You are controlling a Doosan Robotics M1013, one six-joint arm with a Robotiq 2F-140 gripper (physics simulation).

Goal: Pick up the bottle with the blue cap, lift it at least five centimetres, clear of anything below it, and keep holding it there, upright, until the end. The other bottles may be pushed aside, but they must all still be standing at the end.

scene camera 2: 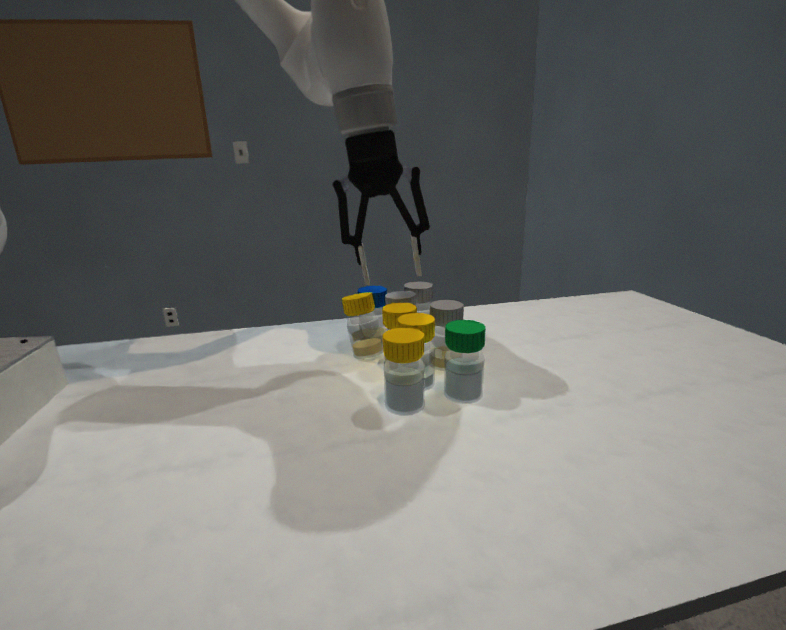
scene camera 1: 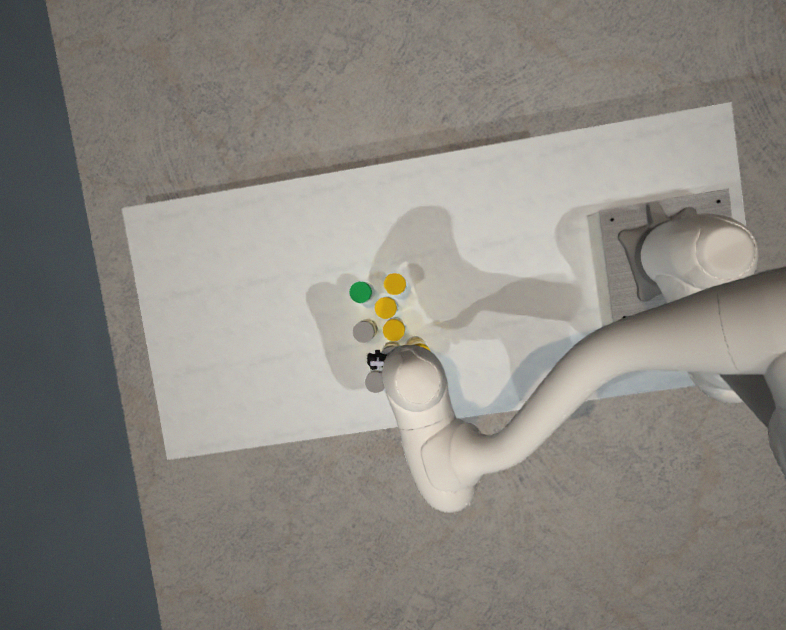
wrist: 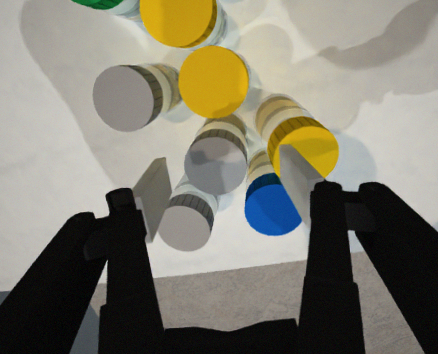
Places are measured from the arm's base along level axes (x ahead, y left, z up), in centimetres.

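Pixels of known places: gripper, between the fingertips: [scene camera 2: 392,278] [wrist: 223,169].
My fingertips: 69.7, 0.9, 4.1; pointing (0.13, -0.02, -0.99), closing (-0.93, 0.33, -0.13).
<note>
For each thing: its top centre in the pictures, then the offset to it from my fingertips, as dx, dy, dz. Level surfaces: height alone.
- yellow-capped bottle, centre of its top: [wrist: 297,153] [scene camera 2: 361,294] [scene camera 1: 418,353] -5.2, +1.9, -2.5
- grey-capped bottle, centre of its top: [wrist: 122,100] [scene camera 2: 446,304] [scene camera 1: 363,332] +6.0, -7.8, -3.4
- green-capped bottle, centre of its top: [scene camera 2: 465,326] [scene camera 1: 360,292] +3.4, -17.4, -3.4
- white table, height of its surface: dz -13.9
The blue-capped bottle [scene camera 2: 372,295] [wrist: 272,207] stands at the back of the bottle group. In scene camera 1 it does not show, hidden by the arm. My gripper [scene camera 2: 392,276] [wrist: 223,169] is open and empty, its fingertips just above the caps. In the wrist view, its right finger overlaps the edge of the blue cap and a yellow-capped bottle [scene camera 2: 358,303] [wrist: 312,150]. This yellow-capped bottle leans to the left in scene camera 2. Two grey-capped bottles, a nearer one [wrist: 186,227] and a farther one [wrist: 216,162], appear between the fingers in the wrist view.
Another grey-capped bottle [scene camera 1: 364,331] [scene camera 2: 446,311] [wrist: 124,98], a green-capped bottle [scene camera 1: 360,292] [scene camera 2: 464,360] and yellow-capped bottles [scene camera 1: 394,283] [scene camera 1: 385,307] [scene camera 1: 393,329] stand close by on the white table [scene camera 1: 229,262] [scene camera 2: 590,459]. The arm's mount [scene camera 1: 600,262] stands at the table's right in scene camera 1.
</note>
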